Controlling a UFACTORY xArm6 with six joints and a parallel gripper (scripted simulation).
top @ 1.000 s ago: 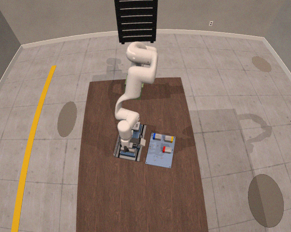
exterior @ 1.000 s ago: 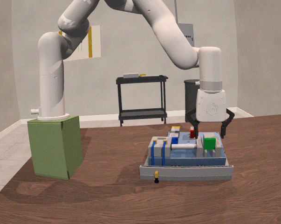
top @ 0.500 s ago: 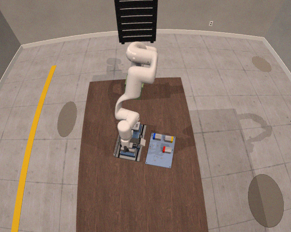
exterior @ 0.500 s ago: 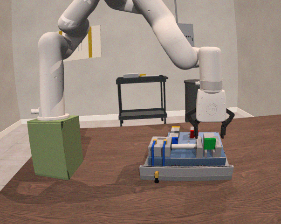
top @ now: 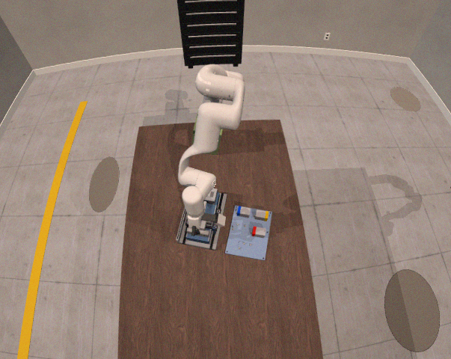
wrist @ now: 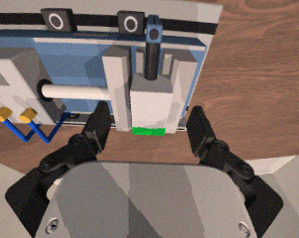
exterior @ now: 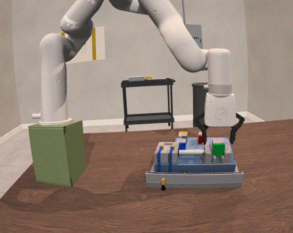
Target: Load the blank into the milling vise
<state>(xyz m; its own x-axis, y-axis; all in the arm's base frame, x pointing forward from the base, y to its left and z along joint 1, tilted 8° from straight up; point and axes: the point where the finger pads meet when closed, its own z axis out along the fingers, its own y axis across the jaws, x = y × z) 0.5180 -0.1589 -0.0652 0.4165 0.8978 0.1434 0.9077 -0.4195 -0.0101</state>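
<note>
Right now the green-ended blank is 20 mm below my hand. Also, from my hand: fixed jaw: 30 mm ahead, 10 mm to the right, 40 mm below; then moving jaw: 30 mm behind, 10 mm to the left, 40 mm below; then dark work stop rod: 20 mm ahead, 40 mm to the left, 30 mm below.
</note>
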